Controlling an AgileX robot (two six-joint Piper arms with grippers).
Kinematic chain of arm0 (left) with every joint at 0, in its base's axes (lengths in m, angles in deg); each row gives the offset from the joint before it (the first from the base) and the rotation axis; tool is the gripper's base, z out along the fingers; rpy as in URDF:
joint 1: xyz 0 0 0.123 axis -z
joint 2: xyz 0 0 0 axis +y
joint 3: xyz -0.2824 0 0.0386 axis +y
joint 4: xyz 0.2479 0 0.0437 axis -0.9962 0 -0.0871
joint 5: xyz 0 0 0 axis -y
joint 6: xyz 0.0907 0 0.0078 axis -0.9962 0 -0.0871
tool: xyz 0 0 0 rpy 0 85 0
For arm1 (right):
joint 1: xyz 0 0 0.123 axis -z
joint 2: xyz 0 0 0 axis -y
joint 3: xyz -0.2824 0 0.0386 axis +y
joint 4: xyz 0.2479 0 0.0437 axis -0.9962 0 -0.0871
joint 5: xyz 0 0 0 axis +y
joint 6: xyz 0.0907 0 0.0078 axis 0.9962 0 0.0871
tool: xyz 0 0 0 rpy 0 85 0
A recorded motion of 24 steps. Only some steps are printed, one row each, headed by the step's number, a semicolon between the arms.
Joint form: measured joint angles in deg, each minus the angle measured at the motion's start. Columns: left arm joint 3, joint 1, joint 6, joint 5, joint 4, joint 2; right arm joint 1, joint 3, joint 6, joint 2, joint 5, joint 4.
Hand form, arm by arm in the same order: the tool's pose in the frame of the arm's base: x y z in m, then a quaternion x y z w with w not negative. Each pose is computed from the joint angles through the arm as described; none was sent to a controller.
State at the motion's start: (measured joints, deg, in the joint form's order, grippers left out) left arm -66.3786 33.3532 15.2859 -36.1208 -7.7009 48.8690; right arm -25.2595 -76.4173 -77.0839 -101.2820 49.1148 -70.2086
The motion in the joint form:
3: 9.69 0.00 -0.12 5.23 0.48 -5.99; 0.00 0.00 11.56 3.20 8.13 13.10
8: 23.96 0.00 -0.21 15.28 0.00 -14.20; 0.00 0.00 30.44 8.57 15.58 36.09
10: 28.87 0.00 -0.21 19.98 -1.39 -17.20; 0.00 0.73 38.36 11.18 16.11 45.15
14: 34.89 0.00 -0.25 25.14 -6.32 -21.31; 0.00 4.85 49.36 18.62 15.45 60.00
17: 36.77 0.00 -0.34 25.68 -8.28 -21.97; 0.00 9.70 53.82 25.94 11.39 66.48
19: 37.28 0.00 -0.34 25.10 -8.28 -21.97; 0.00 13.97 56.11 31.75 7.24 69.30
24: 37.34 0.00 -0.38 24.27 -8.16 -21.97; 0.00 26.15 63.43 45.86 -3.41 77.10
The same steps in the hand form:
3: 0.1189 -0.0712 0.4262 0.14407 0.76287 -0.20393 0.59640; 0.2977 0.2116 0.2923 -0.47884 0.75302 0.36540 0.26487
8: 0.1022 -0.0621 0.3795 0.15101 0.73892 -0.21426 0.62071; 0.2758 0.1812 0.3012 -0.48250 0.82220 0.25207 0.16624
10: 0.0963 -0.0586 0.3646 0.15790 0.72080 -0.21381 0.64016; 0.2702 0.1662 0.3058 -0.45845 0.85429 0.19064 0.15387
14: 0.0881 -0.0529 0.3456 0.18288 0.69401 -0.19129 0.66956; 0.2507 0.1344 0.3185 -0.41635 0.88957 0.08202 0.16911
17: 0.0877 -0.0523 0.3367 0.19515 0.69446 -0.17686 0.66960; 0.2304 0.1144 0.3302 -0.39181 0.89188 0.03508 0.22315
19: 0.0882 -0.0523 0.3328 0.19611 0.70085 -0.17401 0.66337; 0.2132 0.1019 0.3362 -0.37556 0.88597 0.01772 0.27147
24: 0.0883 -0.0520 0.3312 0.19587 0.70627 -0.17179 0.65826; 0.1712 0.0721 0.3337 -0.32957 0.86465 -0.01742 0.37877

